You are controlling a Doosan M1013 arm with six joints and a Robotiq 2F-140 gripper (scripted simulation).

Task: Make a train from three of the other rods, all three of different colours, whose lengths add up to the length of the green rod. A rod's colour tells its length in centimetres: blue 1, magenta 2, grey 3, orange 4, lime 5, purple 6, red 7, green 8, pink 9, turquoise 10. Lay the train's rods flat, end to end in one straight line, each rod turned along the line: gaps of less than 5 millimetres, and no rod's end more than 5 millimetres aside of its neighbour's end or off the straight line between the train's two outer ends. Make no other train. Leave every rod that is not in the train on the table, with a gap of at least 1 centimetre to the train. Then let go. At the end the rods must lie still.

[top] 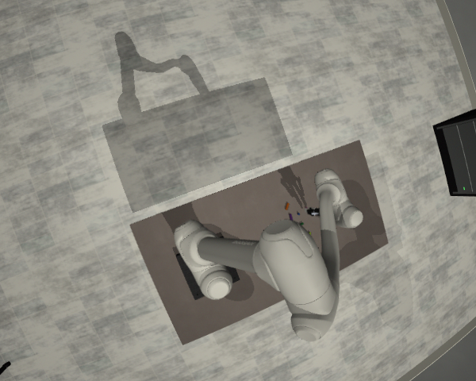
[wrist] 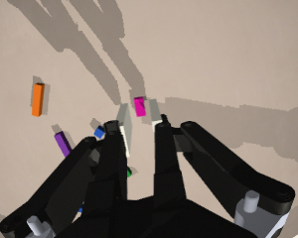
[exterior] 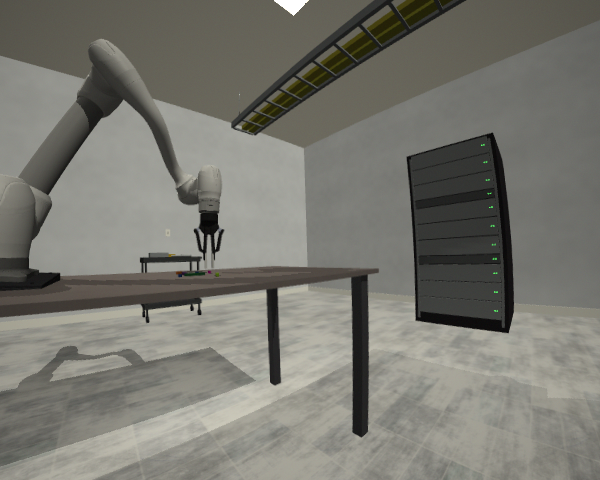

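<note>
My hand is 50 mm above the magenta rod. Also, from my hand: purple rod: 110 mm behind, 50 mm below, 10 mm to the right; then orange rod: 110 mm behind, 70 mm to the left, 50 mm below; then green rod: 90 mm behind, 70 mm to the right, 50 mm below.
</note>
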